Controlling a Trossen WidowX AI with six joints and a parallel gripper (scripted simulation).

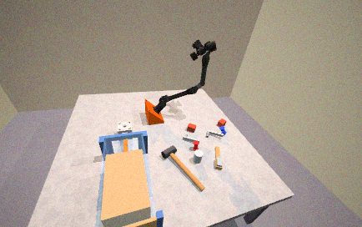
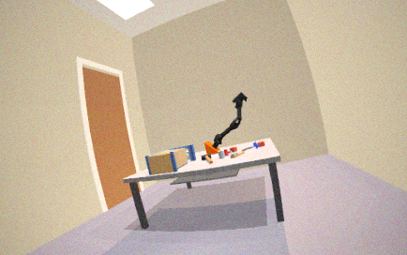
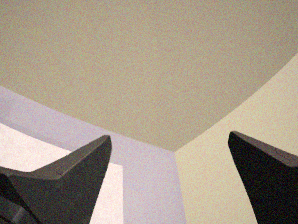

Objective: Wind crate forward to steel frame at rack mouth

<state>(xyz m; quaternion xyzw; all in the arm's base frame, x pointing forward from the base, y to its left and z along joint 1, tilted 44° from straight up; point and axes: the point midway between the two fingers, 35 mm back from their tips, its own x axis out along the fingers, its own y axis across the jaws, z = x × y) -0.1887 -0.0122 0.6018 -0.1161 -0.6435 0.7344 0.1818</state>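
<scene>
The red-handled winch handle is 58 cm ahead of my gripper tip, 22 cm to the right of it and 47 cm below it. From my gripper tip the other things lie so: red grip: 63 cm ahead, 21 cm to the right, 46 cm below; then blue piece: 55 cm ahead, 5 cm to the left, 46 cm below; then blue-tipped tool: 55 cm ahead, 1 cm to the left, 47 cm below.
</scene>
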